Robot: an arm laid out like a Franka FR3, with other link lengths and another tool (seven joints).
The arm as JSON. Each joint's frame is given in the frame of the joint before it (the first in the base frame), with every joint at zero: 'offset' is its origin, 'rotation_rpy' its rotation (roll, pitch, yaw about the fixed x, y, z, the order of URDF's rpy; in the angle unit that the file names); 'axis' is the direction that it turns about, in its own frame. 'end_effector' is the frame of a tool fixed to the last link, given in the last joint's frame.
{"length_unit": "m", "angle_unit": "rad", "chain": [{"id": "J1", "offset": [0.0, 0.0, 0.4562], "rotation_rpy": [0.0, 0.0, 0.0], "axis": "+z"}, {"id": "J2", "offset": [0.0, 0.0, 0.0], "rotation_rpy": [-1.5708, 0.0, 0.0], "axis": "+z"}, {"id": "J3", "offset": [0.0, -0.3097, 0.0], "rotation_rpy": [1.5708, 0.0, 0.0], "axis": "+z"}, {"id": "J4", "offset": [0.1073, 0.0, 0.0], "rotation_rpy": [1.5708, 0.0, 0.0], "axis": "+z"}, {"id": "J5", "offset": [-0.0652, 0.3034, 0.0], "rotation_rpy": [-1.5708, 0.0, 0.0], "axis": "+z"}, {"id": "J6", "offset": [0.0, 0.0, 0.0], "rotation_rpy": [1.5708, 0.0, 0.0], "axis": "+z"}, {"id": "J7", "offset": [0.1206, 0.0, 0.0], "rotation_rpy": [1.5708, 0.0, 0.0], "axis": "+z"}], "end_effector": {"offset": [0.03, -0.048, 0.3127], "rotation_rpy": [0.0, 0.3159, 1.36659]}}
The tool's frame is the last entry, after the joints.
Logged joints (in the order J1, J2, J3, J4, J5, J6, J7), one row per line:
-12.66, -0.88, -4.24, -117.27, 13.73, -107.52, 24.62
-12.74, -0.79, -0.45, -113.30, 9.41, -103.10, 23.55
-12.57, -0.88, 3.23, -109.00, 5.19, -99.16, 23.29
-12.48, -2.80, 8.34, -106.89, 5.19, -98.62, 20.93
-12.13, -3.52, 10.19, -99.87, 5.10, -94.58, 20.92
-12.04, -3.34, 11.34, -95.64, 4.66, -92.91, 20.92
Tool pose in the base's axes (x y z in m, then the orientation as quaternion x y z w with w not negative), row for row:
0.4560, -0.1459, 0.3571, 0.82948, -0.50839, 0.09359, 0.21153
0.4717, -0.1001, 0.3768, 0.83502, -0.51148, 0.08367, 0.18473
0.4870, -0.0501, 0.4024, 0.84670, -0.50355, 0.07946, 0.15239
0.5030, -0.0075, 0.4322, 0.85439, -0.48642, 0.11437, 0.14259
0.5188, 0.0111, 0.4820, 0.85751, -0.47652, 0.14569, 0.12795
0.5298, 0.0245, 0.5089, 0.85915, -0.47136, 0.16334, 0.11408
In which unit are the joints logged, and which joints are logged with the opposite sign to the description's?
The joints are logged in degrees. Opposite sign: J5, J6, J7.
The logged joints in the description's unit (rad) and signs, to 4 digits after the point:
-0.2210, -0.0154, -0.0740, -2.0467, -0.2396, 1.8766, -0.4297
-0.2224, -0.0138, -0.0079, -1.9775, -0.1642, 1.7994, -0.4110
-0.2194, -0.0154, 0.0564, -1.9024, -0.0906, 1.7307, -0.4065
-0.2178, -0.0489, 0.1456, -1.8656, -0.0906, 1.7212, -0.3653
-0.2117, -0.0614, 0.1778, -1.7431, -0.0890, 1.6507, -0.3651
-0.2101, -0.0583, 0.1979, -1.6692, -0.0813, 1.6216, -0.3651

